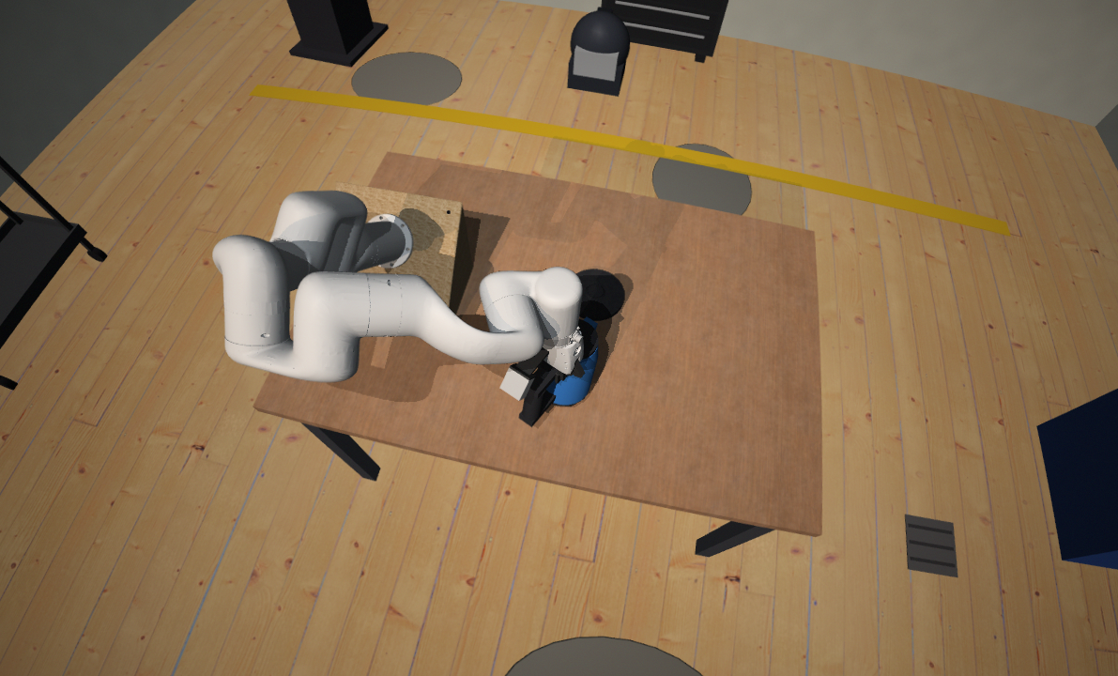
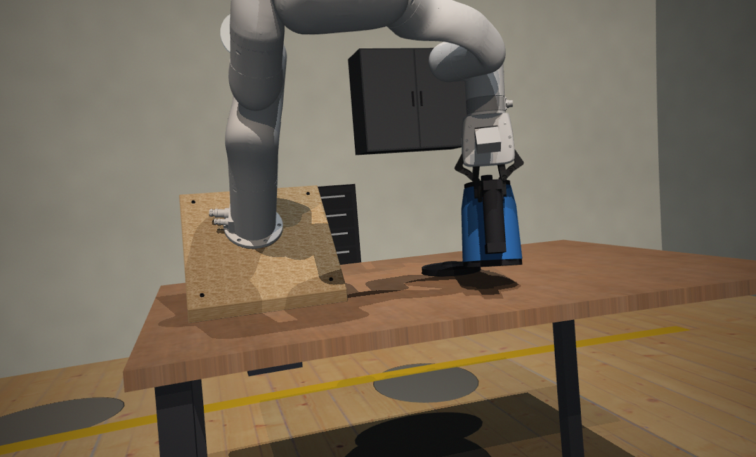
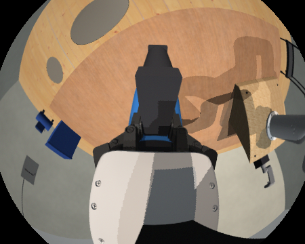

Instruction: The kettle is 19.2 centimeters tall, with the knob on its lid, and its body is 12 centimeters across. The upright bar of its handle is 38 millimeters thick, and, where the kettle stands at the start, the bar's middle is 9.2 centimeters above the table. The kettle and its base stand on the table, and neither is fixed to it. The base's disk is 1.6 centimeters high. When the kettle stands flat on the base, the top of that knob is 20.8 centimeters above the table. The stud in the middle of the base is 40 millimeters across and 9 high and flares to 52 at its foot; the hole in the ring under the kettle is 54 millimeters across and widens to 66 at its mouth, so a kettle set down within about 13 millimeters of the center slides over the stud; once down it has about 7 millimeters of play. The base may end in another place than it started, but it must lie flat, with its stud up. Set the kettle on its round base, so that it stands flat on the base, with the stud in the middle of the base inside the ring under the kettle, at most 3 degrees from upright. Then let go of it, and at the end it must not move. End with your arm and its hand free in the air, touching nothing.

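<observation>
Now: the blue kettle 60 mm below my hand, 30 mm to the left of it and 10 mm ahead of it. Also, from my hand: round black base: 320 mm to the left, 190 mm below, 10 mm ahead.
</observation>
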